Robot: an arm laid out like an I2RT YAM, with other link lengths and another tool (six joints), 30 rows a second.
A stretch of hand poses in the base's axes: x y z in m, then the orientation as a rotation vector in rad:
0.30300, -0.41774, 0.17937, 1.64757, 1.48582, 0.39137
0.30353, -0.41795, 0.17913, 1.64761, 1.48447, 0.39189
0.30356, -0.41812, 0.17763, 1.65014, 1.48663, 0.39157
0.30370, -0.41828, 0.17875, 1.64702, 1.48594, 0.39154
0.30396, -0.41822, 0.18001, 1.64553, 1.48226, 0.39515
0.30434, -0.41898, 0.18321, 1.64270, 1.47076, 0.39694
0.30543, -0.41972, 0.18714, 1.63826, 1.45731, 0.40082
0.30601, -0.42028, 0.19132, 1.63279, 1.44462, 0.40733
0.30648, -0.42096, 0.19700, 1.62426, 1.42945, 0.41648
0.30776, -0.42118, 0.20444, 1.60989, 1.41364, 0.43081
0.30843, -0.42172, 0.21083, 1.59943, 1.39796, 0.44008
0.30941, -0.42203, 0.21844, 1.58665, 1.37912, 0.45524
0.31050, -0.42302, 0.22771, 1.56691, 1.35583, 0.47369
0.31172, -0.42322, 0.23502, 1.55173, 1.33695, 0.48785
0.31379, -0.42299, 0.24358, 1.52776, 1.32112, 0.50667
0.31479, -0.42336, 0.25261, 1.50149, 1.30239, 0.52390
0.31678, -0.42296, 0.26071, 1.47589, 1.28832, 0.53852
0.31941, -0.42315, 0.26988, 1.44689, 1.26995, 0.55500
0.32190, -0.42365, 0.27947, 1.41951, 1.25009, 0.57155
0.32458, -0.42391, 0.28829, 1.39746, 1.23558, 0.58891
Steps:
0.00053, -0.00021, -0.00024, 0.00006, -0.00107, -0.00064
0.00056, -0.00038, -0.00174, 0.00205, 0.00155, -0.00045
0.00070, -0.00054, -0.00062, -0.00026, -0.00024, 0.00035
0.00096, -0.00048, 0.00064, 0.00003, -0.00486, 0.00003
0.00134, -0.00124, 0.00384, -0.00310, -0.01417, -0.00516
0.00243, -0.00198, 0.00777, -0.00650, -0.02637, -0.01014
0.00301, -0.00254, 0.01195, -0.00895, -0.03975, -0.01329
0.00348, -0.00322, 0.01763, -0.01242, -0.05727, -0.01576
0.00476, -0.00344, 0.02507, -0.01700, -0.08016, -0.01435
0.00543, -0.00398, 0.03146, -0.02164, -0.09895, -0.01628
0.00641, -0.00429, 0.03907, -0.02491, -0.12346, -0.01698
0.00750, -0.00528, 0.04834, -0.03162, -0.15543, -0.01629
0.00872, -0.00548, 0.05565, -0.03678, -0.18065, -0.01631
0.01079, -0.00525, 0.06421, -0.04457, -0.21002, -0.00897
0.01179, -0.00562, 0.07324, -0.05514, -0.24162, -0.00293
0.01378, -0.00522, 0.08134, -0.06594, -0.26879, 0.00485
0.01641, -0.00541, 0.09051, -0.07838, -0.30113, 0.01229
0.01890, -0.00591, 0.10010, -0.08967, -0.33376, 0.01830
0.02158, -0.00617, 0.10892, -0.09580, -0.36085, 0.02577

